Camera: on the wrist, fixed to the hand. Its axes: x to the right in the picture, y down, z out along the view.
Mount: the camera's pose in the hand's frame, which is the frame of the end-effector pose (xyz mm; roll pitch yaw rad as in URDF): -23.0 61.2 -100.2 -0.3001 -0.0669 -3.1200
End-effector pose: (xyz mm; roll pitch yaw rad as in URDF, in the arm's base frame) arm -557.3 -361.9 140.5 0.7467 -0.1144 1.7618
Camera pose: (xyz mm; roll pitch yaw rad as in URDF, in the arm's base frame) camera -664.6 -402.2 106.1 -1.0401 0.0797 -1.3183
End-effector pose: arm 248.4 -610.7 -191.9 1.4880 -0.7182 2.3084
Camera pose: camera 205.7 -719.7 -167.3 -1.7263 0.7321 -0.7411
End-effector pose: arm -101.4 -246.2 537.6 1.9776 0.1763 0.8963
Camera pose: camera -158.0 -208.4 636.0 -2.2851 -0.1298 -2.1919
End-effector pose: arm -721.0 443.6 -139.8 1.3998 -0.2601 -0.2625
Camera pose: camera -724.9 557.7 -103.9 -1.6803 0.2693 2.9513
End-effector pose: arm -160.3 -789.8 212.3 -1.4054 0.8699 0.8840
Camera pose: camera -138.3 -903.0 180.3 1.1838 -0.8998 -2.3581
